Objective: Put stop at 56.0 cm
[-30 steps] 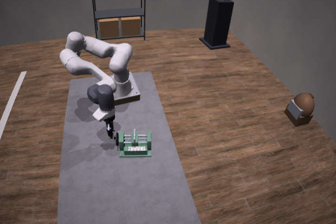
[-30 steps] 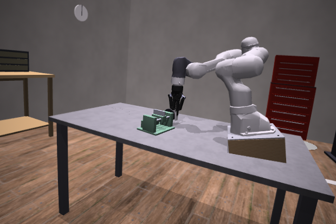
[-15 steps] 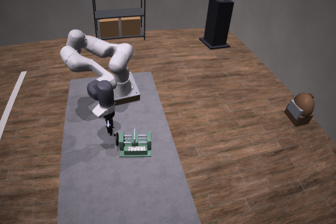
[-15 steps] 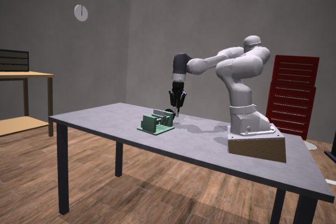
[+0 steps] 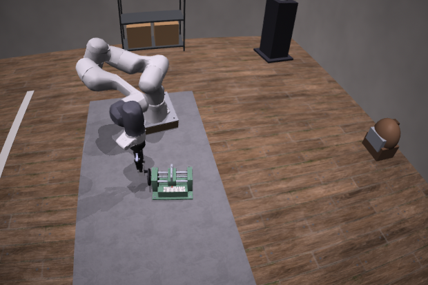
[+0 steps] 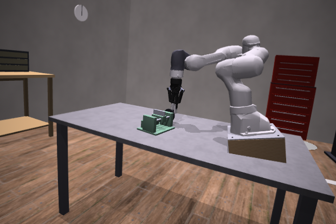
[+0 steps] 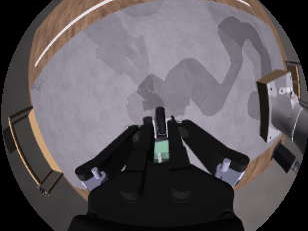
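Right now my hand is 1 cm short of the black handwheel, 2 cm to the right of it and 2 cm above it. Also, from my hand: stop carriage 7 cm ahead, 13 cm to the left, 3 cm below.
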